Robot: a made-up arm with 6 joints.
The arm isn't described. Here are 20 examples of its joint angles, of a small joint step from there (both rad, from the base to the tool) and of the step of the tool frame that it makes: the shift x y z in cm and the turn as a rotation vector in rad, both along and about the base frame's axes.
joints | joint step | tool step
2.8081 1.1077 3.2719 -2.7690 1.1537 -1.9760 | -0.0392 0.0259 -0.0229 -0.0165 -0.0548 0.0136 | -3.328 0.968 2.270 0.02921 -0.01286 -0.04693
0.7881 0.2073 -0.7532 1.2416 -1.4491 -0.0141 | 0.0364 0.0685 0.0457 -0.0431 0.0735 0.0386 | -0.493 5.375 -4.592 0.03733 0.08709 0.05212
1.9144 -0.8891 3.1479 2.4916 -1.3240 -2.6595 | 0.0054 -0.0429 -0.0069 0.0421 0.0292 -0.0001 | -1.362 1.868 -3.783 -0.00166 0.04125 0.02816
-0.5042 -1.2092 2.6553 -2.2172 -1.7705 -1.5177 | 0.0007 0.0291 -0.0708 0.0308 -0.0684 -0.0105 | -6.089 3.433 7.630 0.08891 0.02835 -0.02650
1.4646 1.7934 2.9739 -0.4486 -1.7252 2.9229 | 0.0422 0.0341 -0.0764 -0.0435 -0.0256 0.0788 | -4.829 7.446 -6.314 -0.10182 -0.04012 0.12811
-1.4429 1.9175 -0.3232 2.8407 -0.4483 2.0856 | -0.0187 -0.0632 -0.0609 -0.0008 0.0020 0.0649 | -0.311 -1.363 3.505 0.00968 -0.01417 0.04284
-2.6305 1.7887 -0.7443 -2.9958 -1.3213 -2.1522 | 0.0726 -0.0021 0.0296 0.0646 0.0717 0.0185 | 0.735 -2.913 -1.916 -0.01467 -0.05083 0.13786
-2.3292 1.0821 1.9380 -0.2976 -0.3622 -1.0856 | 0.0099 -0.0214 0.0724 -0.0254 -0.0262 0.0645 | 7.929 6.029 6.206 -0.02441 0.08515 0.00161
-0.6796 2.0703 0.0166 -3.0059 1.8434 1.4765 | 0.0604 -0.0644 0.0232 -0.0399 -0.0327 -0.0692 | 8.029 -2.666 -0.376 -0.13010 -0.06167 0.06674
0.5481 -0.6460 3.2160 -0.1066 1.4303 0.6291 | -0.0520 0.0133 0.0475 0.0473 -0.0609 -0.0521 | 0.184 5.177 -1.738 0.04632 0.05231 -0.06776
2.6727 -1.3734 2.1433 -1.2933 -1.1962 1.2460 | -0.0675 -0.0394 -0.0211 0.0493 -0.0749 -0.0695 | -7.377 -6.490 -1.973 -0.07052 -0.03728 -0.10578
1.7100 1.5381 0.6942 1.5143 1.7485 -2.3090 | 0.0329 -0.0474 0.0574 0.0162 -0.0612 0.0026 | -5.894 3.612 9.835 0.11159 -0.03787 0.00105
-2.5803 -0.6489 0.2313 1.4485 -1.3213 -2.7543 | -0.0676 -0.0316 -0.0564 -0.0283 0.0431 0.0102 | -0.809 0.900 -1.956 0.02918 -0.01618 -0.01962
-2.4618 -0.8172 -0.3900 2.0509 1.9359 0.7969 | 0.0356 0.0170 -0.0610 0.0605 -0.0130 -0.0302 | -2.602 -3.280 -5.989 0.10499 -0.03763 -0.01466
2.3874 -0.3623 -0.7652 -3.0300 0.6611 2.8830 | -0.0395 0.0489 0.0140 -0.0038 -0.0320 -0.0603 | 1.145 4.171 -2.355 -0.02383 0.02452 -0.09041
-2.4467 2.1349 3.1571 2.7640 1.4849 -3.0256 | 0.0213 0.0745 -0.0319 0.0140 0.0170 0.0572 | -2.756 -5.123 -9.751 0.11104 -0.03883 0.03968
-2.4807 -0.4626 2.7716 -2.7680 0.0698 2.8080 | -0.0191 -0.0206 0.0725 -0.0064 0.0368 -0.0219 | -0.647 -3.157 -10.233 -0.01217 0.06552 -0.00803
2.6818 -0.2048 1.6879 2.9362 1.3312 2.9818 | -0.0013 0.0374 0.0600 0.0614 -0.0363 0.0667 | 0.828 1.286 0.562 0.05638 0.04966 -0.09409
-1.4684 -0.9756 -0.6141 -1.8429 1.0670 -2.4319 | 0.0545 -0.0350 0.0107 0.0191 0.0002 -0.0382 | 2.357 3.014 2.739 -0.07696 -0.01277 0.04599
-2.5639 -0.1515 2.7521 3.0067 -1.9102 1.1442 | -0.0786 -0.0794 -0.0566 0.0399 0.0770 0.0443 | 9.532 -3.794 -3.280 0.00124 -0.06745 -0.05222
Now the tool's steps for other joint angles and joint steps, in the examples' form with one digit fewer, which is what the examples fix.
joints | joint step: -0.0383 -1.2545 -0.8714 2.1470 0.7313 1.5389 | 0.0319 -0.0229 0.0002 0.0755 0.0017 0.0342
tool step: -1.75 0.98 -0.08 -0.0997 -0.0386 0.0065
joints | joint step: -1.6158 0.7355 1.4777 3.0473 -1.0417 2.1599 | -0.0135 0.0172 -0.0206 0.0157 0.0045 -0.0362
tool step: -1.25 -4.72 -2.46 0.0405 0.0168 0.0119
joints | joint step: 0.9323 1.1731 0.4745 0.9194 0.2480 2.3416 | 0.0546 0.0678 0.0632 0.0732 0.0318 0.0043
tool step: -8.20 6.68 -4.10 -0.0125 -0.0435 0.1238
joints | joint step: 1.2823 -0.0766 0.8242 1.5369 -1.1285 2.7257 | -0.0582 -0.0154 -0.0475 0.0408 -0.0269 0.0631
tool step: 3.14 -1.45 -1.45 -0.0923 0.0069 -0.1266
